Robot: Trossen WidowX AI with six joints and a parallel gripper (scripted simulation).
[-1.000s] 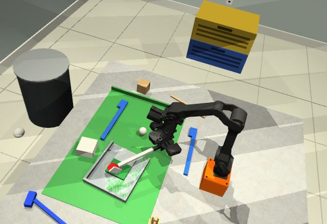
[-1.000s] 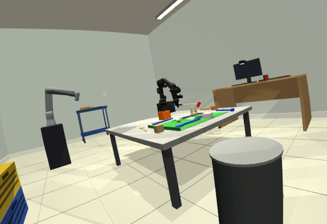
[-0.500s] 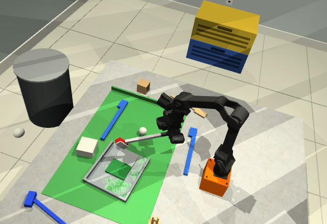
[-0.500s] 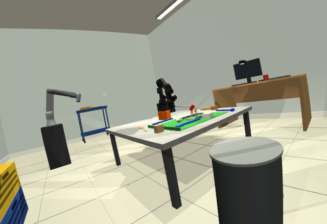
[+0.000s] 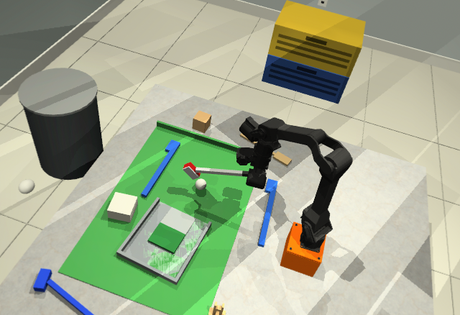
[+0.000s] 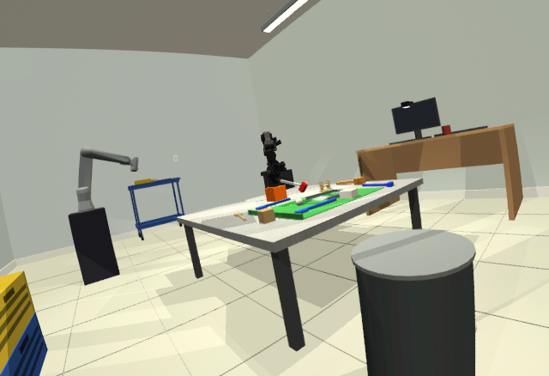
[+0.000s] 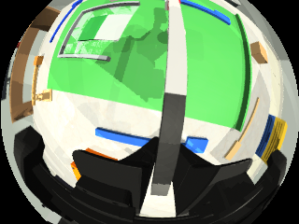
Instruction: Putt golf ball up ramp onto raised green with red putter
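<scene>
The red putter is 12 cm ahead of my gripper tip and 1 cm to the left of it. The rest, counted from my gripper tip: white golf ball 19 cm ahead, 1 cm to the right, 12 cm below; green mat 25 cm ahead, 10 cm to the left, 14 cm below; brown cube 29 cm ahead, 34 cm to the right, 11 cm below.
</scene>
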